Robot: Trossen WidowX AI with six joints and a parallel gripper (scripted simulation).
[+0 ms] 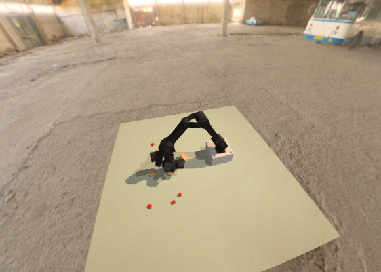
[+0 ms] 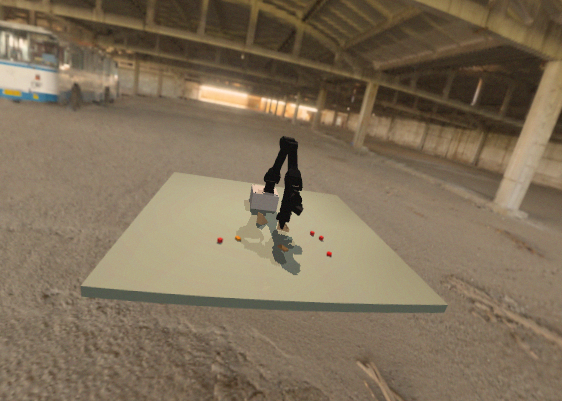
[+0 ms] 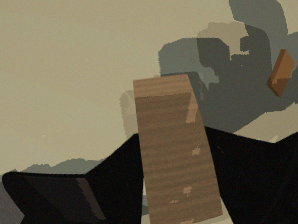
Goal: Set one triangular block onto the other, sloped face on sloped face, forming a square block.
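Now: gripper tip 150 mm short of the flat brown piece and 30 mm above it. From my gripper tip the other things lie so: orange piece: 120 mm ahead, 210 mm to the right, 30 mm below.
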